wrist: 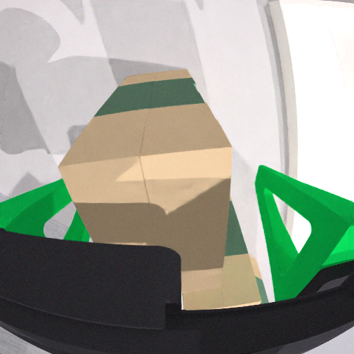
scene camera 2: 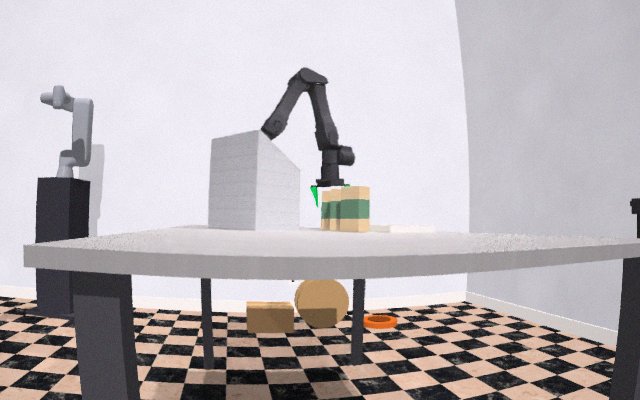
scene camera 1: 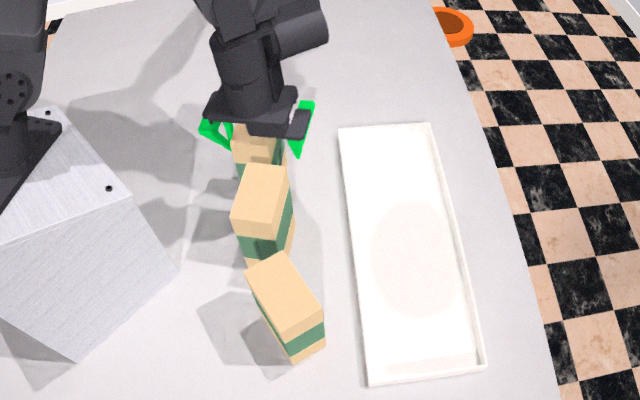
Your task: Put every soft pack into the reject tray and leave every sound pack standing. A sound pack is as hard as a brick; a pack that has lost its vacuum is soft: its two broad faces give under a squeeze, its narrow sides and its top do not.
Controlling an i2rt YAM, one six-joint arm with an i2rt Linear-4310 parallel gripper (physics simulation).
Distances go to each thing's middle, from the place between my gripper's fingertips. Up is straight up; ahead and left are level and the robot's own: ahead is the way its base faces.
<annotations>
My hand is 20 cm short of the white reject tray (scene camera 1: pixel 419 320), 9 cm to the left of it and 7 cm above it.
</annotations>
